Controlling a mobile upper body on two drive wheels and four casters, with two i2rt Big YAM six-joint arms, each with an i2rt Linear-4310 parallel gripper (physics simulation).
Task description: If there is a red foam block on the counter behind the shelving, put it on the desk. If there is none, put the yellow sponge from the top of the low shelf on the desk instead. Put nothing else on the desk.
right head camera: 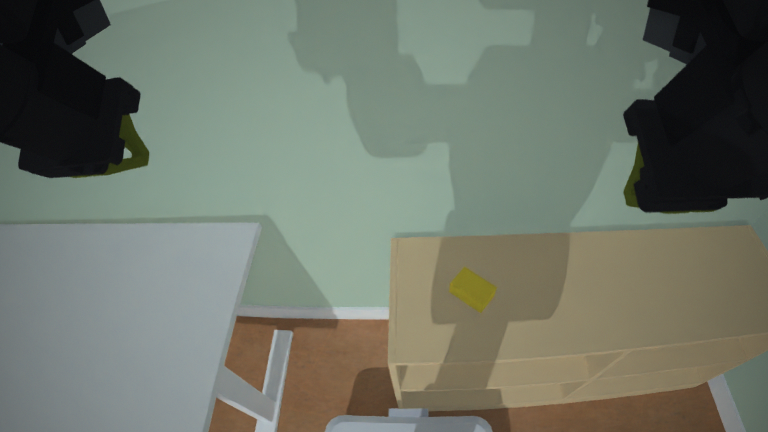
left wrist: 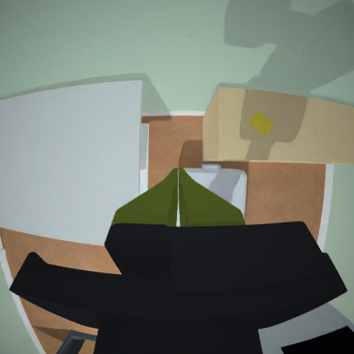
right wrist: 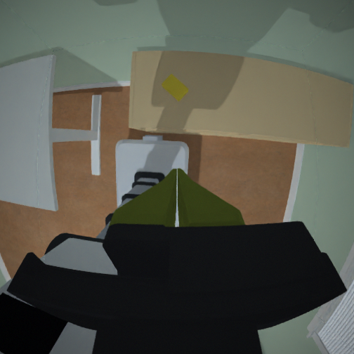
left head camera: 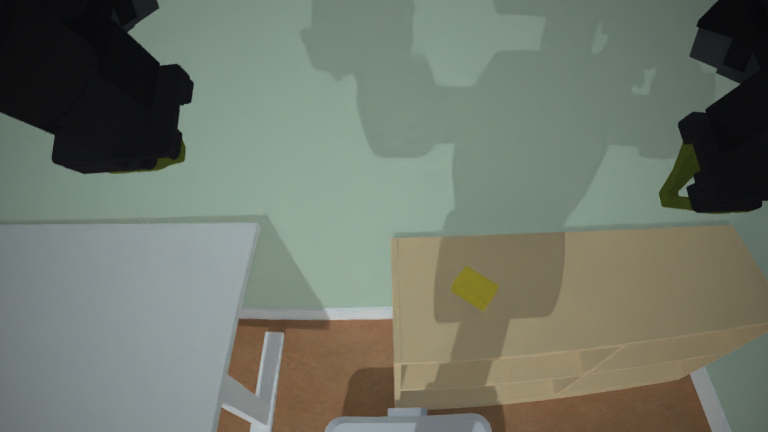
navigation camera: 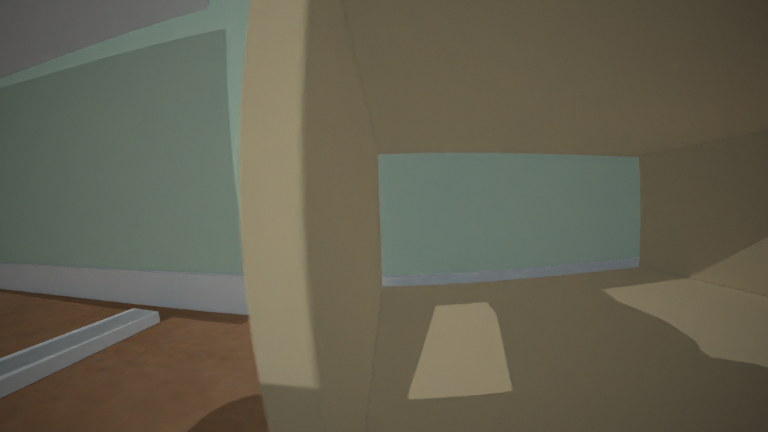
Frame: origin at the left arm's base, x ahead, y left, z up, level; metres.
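Seen in the pictures: left gripper, between the fingertips: (right head camera: 146,159) (left head camera: 182,154); right gripper, between the fingertips: (right head camera: 628,198) (left head camera: 662,199).
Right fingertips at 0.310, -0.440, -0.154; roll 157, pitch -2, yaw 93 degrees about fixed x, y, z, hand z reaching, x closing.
Observation:
Offsets run from my right fingertips to a thing's top centre, as dx, dy, dz. "*": to the spot under its first point. Level surfaces: height alone.
The yellow sponge {+0.256, +0.045, -0.600} (left head camera: 474,288) (right head camera: 472,290) (left wrist: 261,123) (right wrist: 175,87) lies flat on top of the low wooden shelf {dz -0.645} (left head camera: 644,279) (right head camera: 644,279) (left wrist: 230,145) (right wrist: 270,95), near its left end. The white desk {dz -0.535} (left head camera: 118,311) (right head camera: 107,311) (left wrist: 80,160) (right wrist: 25,135) stands to the left of the shelf. My left gripper (left wrist: 177,174) is shut and empty, raised at the left of the head views. My right gripper (right wrist: 176,175) is shut and empty, raised at the right of the head views. Both are apart from the sponge. No red foam block and no counter show in these views.
The robot's white base (left head camera: 408,424) (right head camera: 408,424) (left wrist: 232,187) (right wrist: 125,155) is close to the shelf front. A desk foot (left head camera: 271,370) (right wrist: 96,150) (navigation camera: 80,343) stands on the floor between desk and shelf. The navigation camera looks into a shelf compartment, beside its side panel {* +0.074, +0.245, -1.033} (navigation camera: 276,214). A green wall stands behind.

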